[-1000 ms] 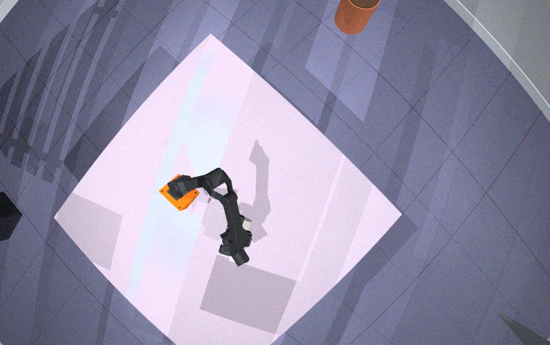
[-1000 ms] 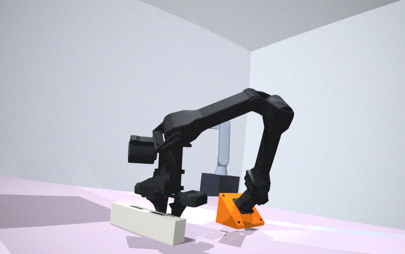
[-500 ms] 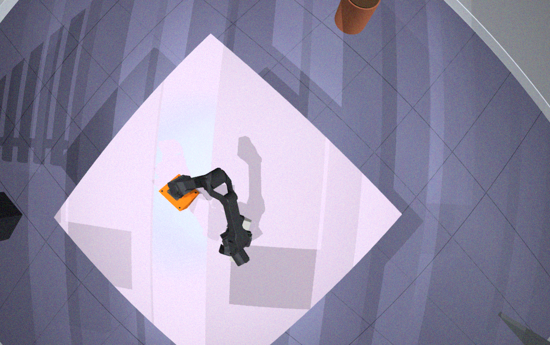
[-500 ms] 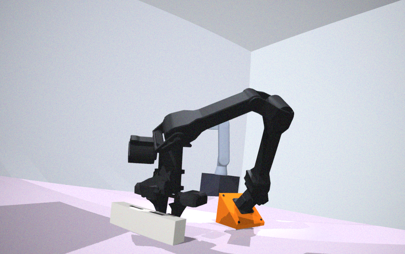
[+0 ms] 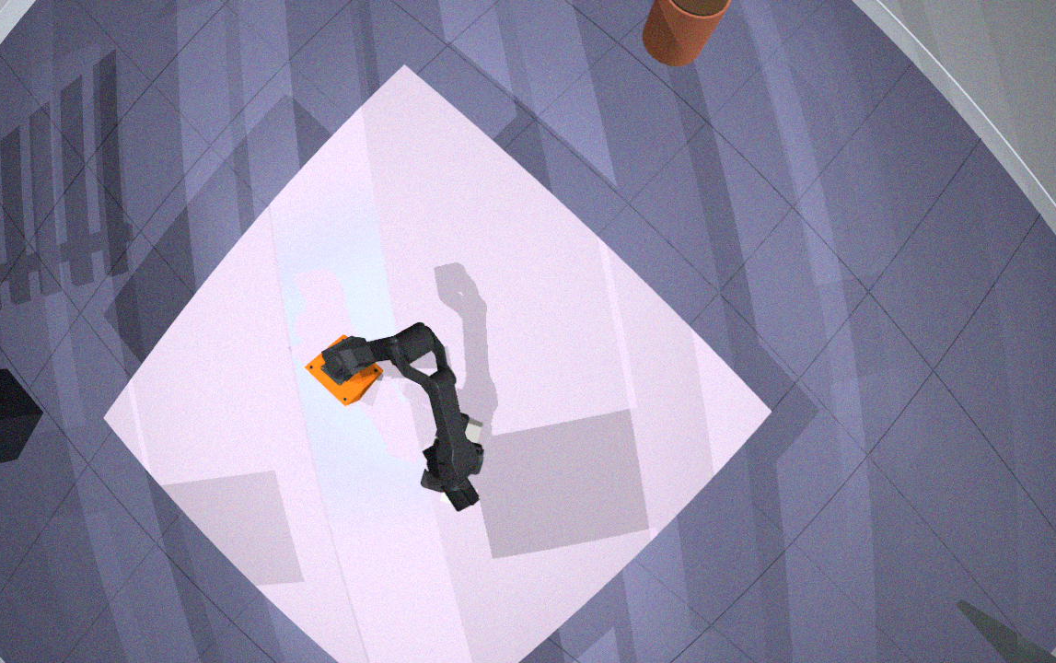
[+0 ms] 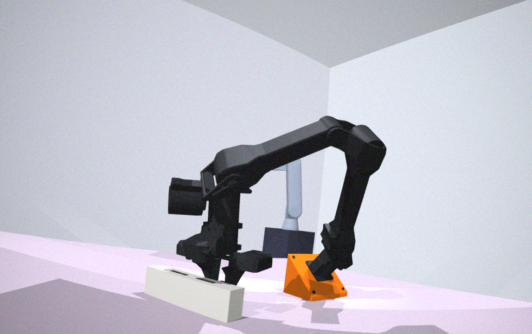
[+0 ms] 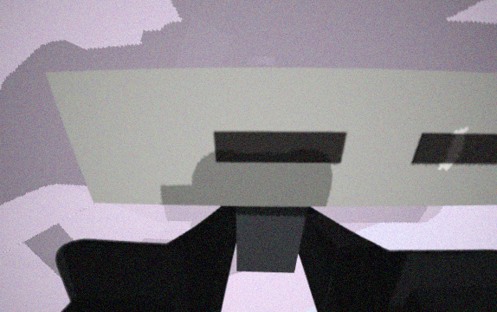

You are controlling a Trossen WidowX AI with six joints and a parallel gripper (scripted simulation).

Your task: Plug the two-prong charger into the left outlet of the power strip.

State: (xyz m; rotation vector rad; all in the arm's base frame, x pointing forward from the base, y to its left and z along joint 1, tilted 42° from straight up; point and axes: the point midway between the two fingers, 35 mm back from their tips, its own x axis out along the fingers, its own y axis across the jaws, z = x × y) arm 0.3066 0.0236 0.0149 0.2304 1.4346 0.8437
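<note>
The two-prong charger lies 2 cm ahead of my gripper tip, 1 cm to the left of it and 1 cm above it.
</note>
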